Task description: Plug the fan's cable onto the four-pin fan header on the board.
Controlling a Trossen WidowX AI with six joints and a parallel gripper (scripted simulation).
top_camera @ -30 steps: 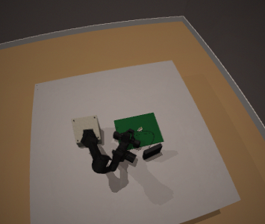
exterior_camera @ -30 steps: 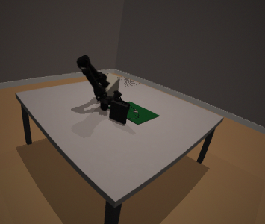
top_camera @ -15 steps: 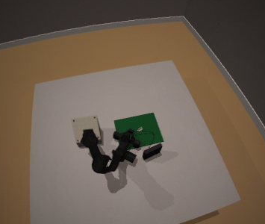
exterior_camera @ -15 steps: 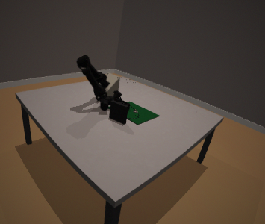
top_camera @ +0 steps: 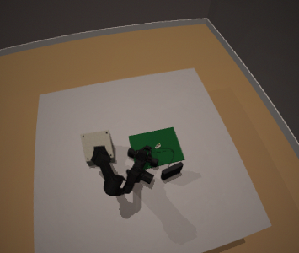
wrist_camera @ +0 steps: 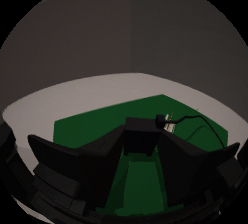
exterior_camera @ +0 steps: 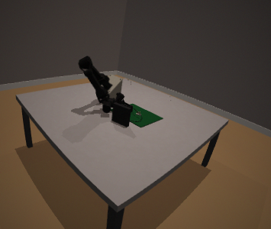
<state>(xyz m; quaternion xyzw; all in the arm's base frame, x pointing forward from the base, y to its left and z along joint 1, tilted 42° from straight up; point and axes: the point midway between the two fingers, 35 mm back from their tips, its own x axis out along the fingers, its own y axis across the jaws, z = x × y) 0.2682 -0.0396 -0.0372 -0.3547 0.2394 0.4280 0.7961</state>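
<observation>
Now: gripper tip 1 cm above the black plug. From my gripper tip the other things lie so: green board (5 cm ahead, 1 cm to the left, 5 cm below).
</observation>
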